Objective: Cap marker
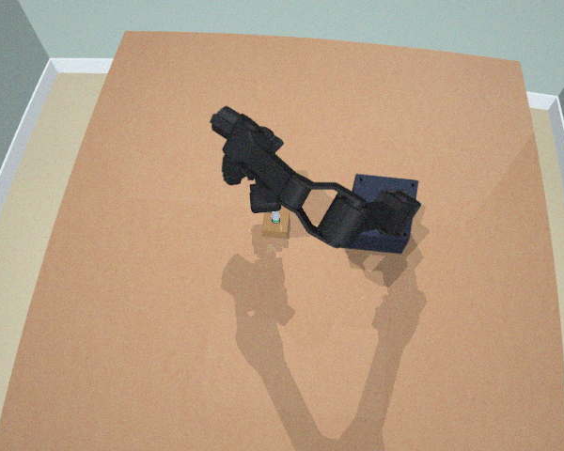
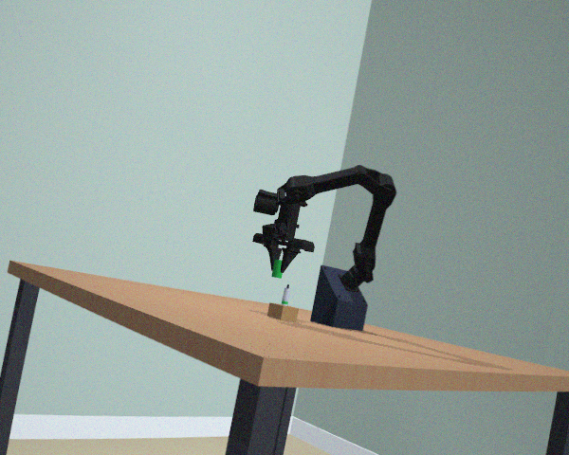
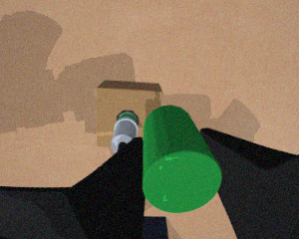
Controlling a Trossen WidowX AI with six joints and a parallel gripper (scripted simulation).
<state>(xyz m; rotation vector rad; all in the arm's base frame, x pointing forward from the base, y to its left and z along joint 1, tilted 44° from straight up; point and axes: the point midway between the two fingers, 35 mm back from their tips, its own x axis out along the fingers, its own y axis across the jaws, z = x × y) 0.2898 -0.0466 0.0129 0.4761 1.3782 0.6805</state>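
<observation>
My gripper tip is 11 cm above the holder block, 3 cm to the right of it and 3 cm past it. Also, from my gripper tip: green cap 1 cm above.
</observation>
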